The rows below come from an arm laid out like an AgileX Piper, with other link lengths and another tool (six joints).
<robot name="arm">
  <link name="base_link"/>
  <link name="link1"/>
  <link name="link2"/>
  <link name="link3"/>
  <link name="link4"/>
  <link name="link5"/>
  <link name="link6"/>
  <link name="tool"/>
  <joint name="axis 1" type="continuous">
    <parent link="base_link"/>
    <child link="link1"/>
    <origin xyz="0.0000 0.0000 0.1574" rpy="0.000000 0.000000 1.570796"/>
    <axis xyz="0 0 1"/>
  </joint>
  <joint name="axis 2" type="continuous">
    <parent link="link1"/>
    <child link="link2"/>
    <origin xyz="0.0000 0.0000 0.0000" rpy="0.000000 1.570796 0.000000"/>
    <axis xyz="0 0 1"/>
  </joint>
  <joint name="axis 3" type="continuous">
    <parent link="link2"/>
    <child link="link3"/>
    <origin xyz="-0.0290 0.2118 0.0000" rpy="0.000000 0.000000 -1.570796"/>
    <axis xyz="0 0 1"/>
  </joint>
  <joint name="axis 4" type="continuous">
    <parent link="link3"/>
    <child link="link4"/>
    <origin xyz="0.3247 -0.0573 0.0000" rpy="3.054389 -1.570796 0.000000"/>
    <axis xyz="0 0 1"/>
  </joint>
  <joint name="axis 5" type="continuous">
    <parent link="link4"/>
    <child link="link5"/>
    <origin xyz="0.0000 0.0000 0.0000" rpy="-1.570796 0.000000 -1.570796"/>
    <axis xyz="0 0 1"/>
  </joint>
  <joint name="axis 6" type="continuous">
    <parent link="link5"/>
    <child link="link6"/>
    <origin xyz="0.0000 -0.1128 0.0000" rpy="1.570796 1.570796 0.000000"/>
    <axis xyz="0 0 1"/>
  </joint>
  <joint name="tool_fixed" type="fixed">
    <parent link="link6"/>
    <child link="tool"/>
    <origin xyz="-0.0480 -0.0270 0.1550" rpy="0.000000 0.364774 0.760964"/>
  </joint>
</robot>
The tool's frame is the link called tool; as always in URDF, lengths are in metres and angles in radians. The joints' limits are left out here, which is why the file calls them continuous.
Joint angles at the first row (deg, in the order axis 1, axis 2, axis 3, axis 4, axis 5, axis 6):
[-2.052, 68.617, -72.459, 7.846, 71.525, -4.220]
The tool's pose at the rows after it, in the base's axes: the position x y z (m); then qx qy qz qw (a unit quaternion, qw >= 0):
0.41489 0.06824 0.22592 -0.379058 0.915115 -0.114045 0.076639
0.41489 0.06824 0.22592 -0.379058 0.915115 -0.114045 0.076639
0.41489 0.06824 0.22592 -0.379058 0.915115 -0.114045 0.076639
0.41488 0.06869 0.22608 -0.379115 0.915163 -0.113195 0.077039
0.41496 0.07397 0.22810 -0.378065 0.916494 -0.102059 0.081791
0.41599 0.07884 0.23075 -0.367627 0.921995 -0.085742 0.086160
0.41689 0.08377 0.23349 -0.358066 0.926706 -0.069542 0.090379
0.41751 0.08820 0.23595 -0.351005 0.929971 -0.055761 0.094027
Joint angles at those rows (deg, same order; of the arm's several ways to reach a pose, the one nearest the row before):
[-2.052, 68.617, -72.459, 7.846, 71.525, -4.220]
[-2.052, 68.617, -72.459, 7.846, 71.525, -4.220]
[-2.052, 68.617, -72.459, 7.846, 71.525, -4.220]
[-2.051, 68.616, -72.459, 7.954, 71.525, -4.219]
[-2.053, 68.618, -72.460, 9.262, 71.525, -3.983]
[-2.051, 68.617, -72.459, 10.634, 71.525, -2.447]
[-2.052, 68.617, -72.460, 12.033, 71.525, -1.044]
[-2.051, 68.618, -72.460, 13.278, 71.525, 0.001]

